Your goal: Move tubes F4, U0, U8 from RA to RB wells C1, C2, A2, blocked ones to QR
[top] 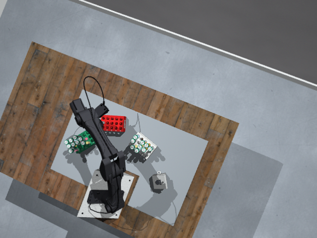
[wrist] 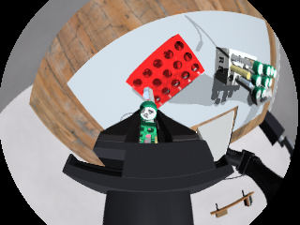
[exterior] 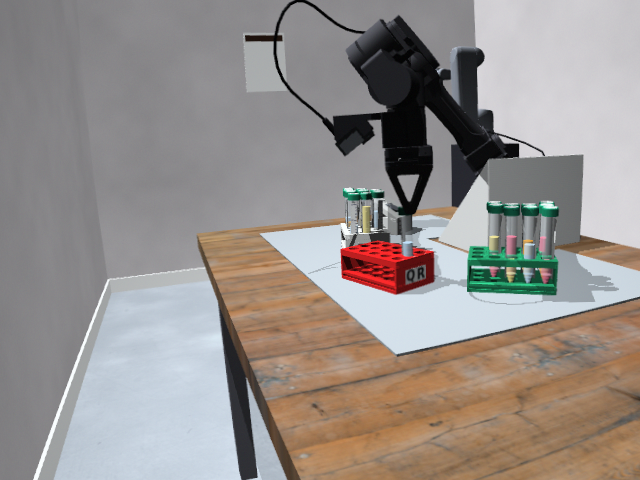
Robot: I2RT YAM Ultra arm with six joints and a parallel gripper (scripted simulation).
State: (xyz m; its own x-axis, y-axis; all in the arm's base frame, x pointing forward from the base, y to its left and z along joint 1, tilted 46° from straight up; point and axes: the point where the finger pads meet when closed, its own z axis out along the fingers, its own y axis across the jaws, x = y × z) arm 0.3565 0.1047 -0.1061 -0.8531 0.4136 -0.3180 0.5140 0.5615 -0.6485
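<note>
The tube is 6 cm below my hand and 1 cm ahead of it. The rest, counted from my hand: red rack QR (10 cm below, 5 cm to the right, 1 cm ahead); tube with yellow filling (20 cm to the right, 6 cm below, 3 cm behind); white rack RB (25 cm to the right, 10 cm below, 5 cm behind).
</note>
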